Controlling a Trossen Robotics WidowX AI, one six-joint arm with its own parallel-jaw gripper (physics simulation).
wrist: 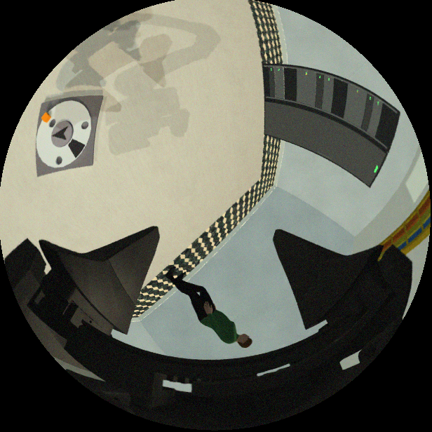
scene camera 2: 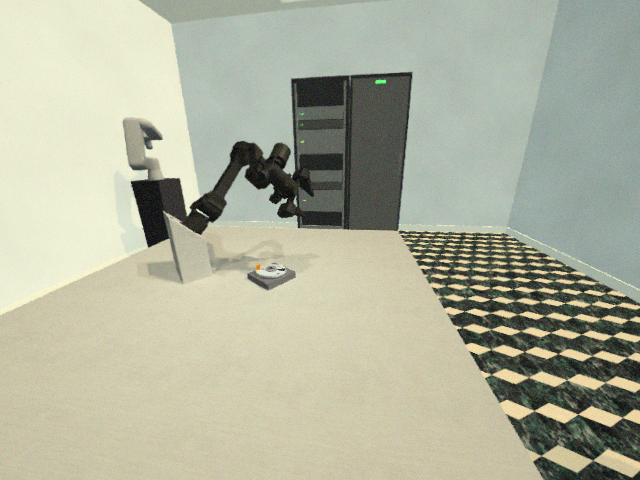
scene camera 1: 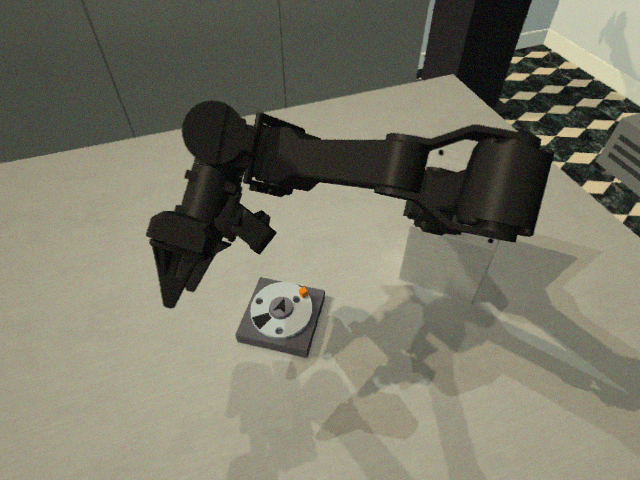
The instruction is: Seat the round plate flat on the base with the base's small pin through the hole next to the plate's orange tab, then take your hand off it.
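Places are measured from the arm's base along level axes (x ahead, y left, z up), in centimetres.
Pixels of known places: gripper, fingertip midpoint: (scene camera 2: 309, 206) (scene camera 1: 180, 298); arm's base at its link origin: (scene camera 2: 190, 229).
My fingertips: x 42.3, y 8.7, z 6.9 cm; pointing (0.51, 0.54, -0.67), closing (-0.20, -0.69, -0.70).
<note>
For each thing: its top centre in the pictures, then the offset to it from my fingertips. "spot": a spot on its surface instead.
- white round plate at its top centre: (scene camera 1: 280, 302) (scene camera 2: 271, 264) dx -13.2, dy -8.5, dz -19.6 cm
- square grey base at its top centre: (scene camera 1: 281, 306) (scene camera 2: 271, 268) dx -13.3, dy -8.5, dz -20.9 cm
- orange tab at its top centre: (scene camera 1: 303, 289) (scene camera 2: 258, 265) dx -17.7, dy -9.5, dz -19.6 cm
- dark hole at a spot on its surface: (scene camera 1: 296, 297) spot: dx -16.4, dy -9.8, dz -21.6 cm
The white round plate (scene camera 1: 294, 322) (scene camera 2: 264, 272) (wrist: 45, 137) lies on the square grey base (scene camera 1: 299, 345) (scene camera 2: 268, 283) (wrist: 87, 160), around its central hub with a dark arrow. The orange tab (scene camera 1: 303, 292) (scene camera 2: 257, 267) (wrist: 46, 117) is at the plate's edge, with a dark hole (scene camera 1: 296, 299) (wrist: 52, 123) next to it. I cannot make out the small pin, nor tell whether it is in that hole or whether the plate lies fully flat. My gripper (scene camera 1: 179, 298) (scene camera 2: 308, 205) (wrist: 217, 234) is open and empty, raised above the table and apart from the plate.
The arm's pale mount (scene camera 2: 188, 253) stands on the table beside the base. A dark server cabinet (scene camera 2: 379, 155) (wrist: 320, 125) stands by the wall. A pale device on a black pedestal (scene camera 2: 157, 206) is at the left. A person in green (wrist: 220, 325) shows in the wrist view.
</note>
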